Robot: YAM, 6 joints.
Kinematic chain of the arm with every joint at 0, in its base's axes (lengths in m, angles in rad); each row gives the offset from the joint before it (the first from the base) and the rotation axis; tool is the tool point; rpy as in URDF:
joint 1: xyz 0 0 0.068 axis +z
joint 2: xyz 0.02 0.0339 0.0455 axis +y
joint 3: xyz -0.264 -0.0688 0 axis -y
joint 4: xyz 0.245 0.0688 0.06 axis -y
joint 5: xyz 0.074 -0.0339 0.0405 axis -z
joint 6: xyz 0.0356 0 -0.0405 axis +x
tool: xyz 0 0 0 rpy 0 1.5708 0
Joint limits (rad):
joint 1: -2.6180..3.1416
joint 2: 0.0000..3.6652
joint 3: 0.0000..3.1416
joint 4: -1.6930..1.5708
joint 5: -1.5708..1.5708
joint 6: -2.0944..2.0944
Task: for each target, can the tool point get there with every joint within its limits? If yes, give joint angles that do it. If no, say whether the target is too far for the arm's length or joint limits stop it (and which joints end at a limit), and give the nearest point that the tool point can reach.
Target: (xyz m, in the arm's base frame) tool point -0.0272 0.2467 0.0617
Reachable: yes | joints 1.8180 2.0213 0.7977 -0.6960 1.2678 -1.3010
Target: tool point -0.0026 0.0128 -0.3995
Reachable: no: joint limits stop it (at a limit: joint 2) | nearest point -0.0116 0.0572 -0.3263 | short by 0.086 m
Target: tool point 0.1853 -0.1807 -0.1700
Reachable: yes | joints -0.8238 3.2060 1.7124 -1.3943 -0.3791 1.0031
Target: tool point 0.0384 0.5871 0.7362
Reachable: no: too far | nearest point 0.0288 0.4410 0.5757 | short by 0.217 m
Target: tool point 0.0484 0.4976 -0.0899
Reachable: yes | joints 1.4858 3.0739 2.3714 -0.9532 0.1681 -1.4127
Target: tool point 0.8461 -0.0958 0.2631
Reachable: no: too far | nearest point 0.6319 -0.0715 0.2243 | short by 0.219 m
